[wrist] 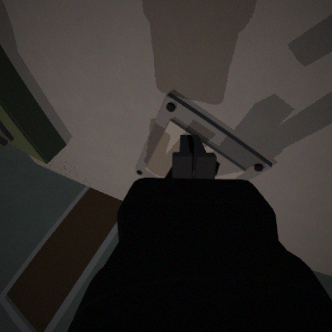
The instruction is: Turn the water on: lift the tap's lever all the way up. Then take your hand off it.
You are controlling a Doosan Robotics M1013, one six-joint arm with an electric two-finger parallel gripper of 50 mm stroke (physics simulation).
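Places are measured from the arm's base along level axes (x ahead, y left, z up), in centimetres.
Where they show: gripper, between the fingertips: (188, 146).
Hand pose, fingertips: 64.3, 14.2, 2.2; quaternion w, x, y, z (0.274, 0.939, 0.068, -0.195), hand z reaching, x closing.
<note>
After its pixels a point has its place, as x, y, z.
My gripper (188, 146) @(64.3, 14.2, 2.2) is shut and empty, pointing at a grey bolted frame (215, 131) @(65.1, 9.6, -6.0) in the middle of the wrist view. The frame is tilted in the view, with a pale inner area and dark bolts at its corners. Small dark edges show on both sides of the fingers, in front of the frame. They may belong to the tap's lever, but the fingers and the black gripper body hide most of that part. I cannot tell the lever's height or whether the fingers touch it.
A green block (32, 107) @(20.7, 1.8, -5.0) stands at the left edge, with a dark part beside it. A brown panel (65, 257) with grey edges lies at the lower left. Broad shadows fall across the pale surface (110, 95) @(47.2, 9.9, -6.8) around the frame.
</note>
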